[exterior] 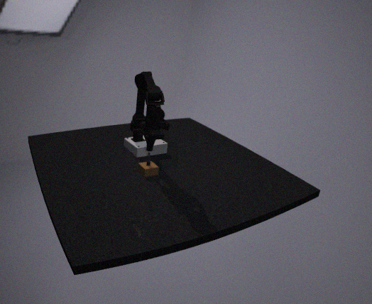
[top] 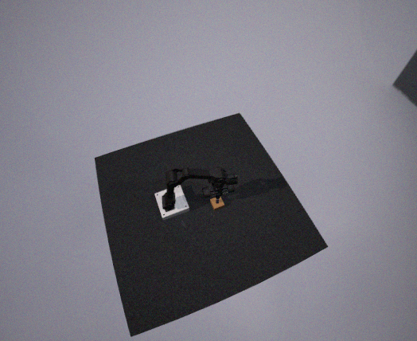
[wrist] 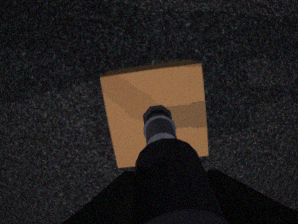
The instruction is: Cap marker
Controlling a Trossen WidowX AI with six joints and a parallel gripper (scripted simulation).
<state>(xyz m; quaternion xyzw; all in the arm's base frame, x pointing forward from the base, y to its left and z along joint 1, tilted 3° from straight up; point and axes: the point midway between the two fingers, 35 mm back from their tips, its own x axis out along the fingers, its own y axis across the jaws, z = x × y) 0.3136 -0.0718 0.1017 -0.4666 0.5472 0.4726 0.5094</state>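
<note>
The holder block lies 110 mm below my gripper tip. The rest, counted from my gripper tip: marker cap: 10 mm above.
</note>
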